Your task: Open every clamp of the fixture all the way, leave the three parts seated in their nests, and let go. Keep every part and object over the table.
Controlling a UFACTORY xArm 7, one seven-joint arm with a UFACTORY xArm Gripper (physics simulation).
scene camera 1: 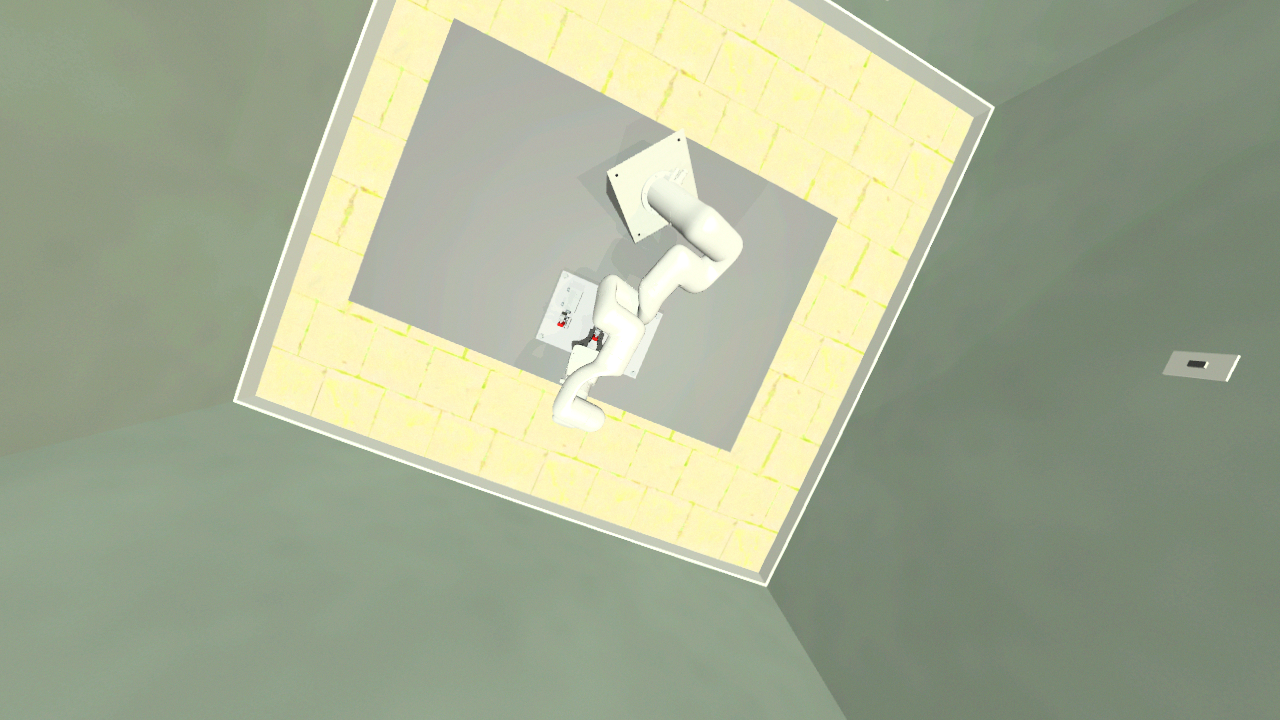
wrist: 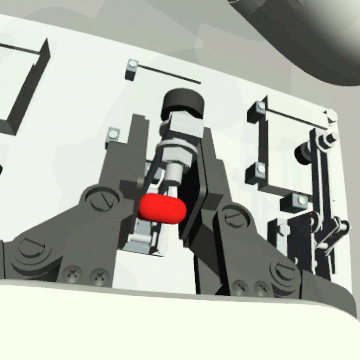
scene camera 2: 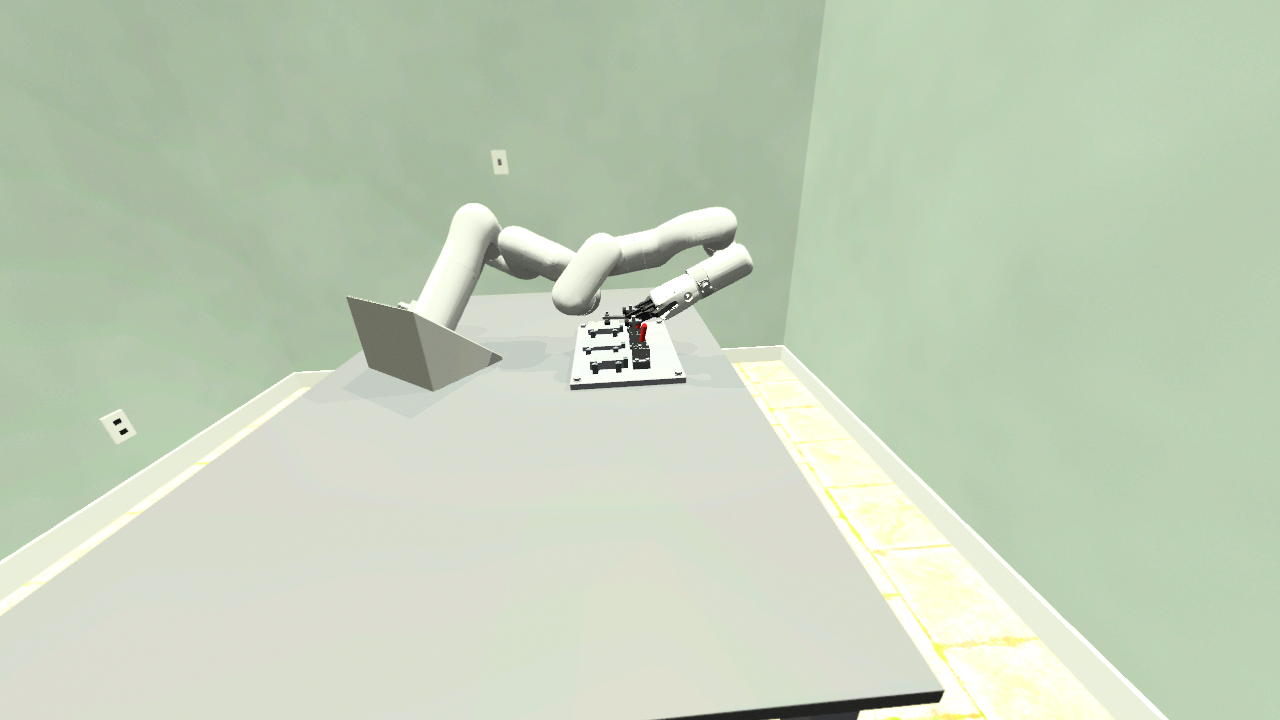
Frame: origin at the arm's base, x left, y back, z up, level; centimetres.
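Seen in the pictures: gripper, between the fingertips: [scene camera 1: 598,329] [wrist: 164,147]; arm's base, origin of its link: [scene camera 1: 659,193] [scene camera 2: 430,328].
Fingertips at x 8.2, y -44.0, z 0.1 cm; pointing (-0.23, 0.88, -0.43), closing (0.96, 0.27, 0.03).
Offsets run from my fingertips to a thing's top centre. "spot": to the spot under its first point. Level surfaces: height alone.
The fixture plate @(dx +0.0, dy +1.0, dz -6.9 cm) [scene camera 1: 552,330] [scene camera 2: 626,382] [wrist: 75,80] lies on the table. My gripper [scene camera 1: 590,341] [scene camera 2: 634,315] [wrist: 164,147] is shut on the middle clamp's red handle @(spot: dx +0.8, dy -3.1, dz +1.6 cm) [wrist: 162,208]. This clamp's spindle @(dx +0.3, dy -0.9, dz +3.5 cm) [wrist: 175,150], with its black tip @(spot: dx -0.1, dy +0.3, dz +3.0 cm) [wrist: 183,101], stands between and past the fingers. The right clamp's arm [wrist: 321,185] reaches over the right part @(dx +9.7, dy +7.9, dz -4.8 cm) [wrist: 287,172], its black tip close to it. The middle part @(dx -1.2, dy +6.1, dz -5.3 cm) [wrist: 150,92] and left part @(spot: dx -9.6, dy +1.8, dz -4.3 cm) [wrist: 15,90] show in their nests, the left one cut off. Another red handle @(dx -10.0, dy -5.3, dz +2.6 cm) [scene camera 1: 563,323] [scene camera 2: 642,332] stands up at the near clamp in scene camera 2. The fingers partly hide the middle clamp.
The grey table @(dz -8.4 cm) [scene camera 1: 465,205] [scene camera 2: 537,519] carries the fixture near one long edge. The arm's base plate [scene camera 1: 626,183] [scene camera 2: 393,344] stands toward the opposite edge. The arm passes above the fixture, and one link [wrist: 320,35] shows close above it in the wrist view.
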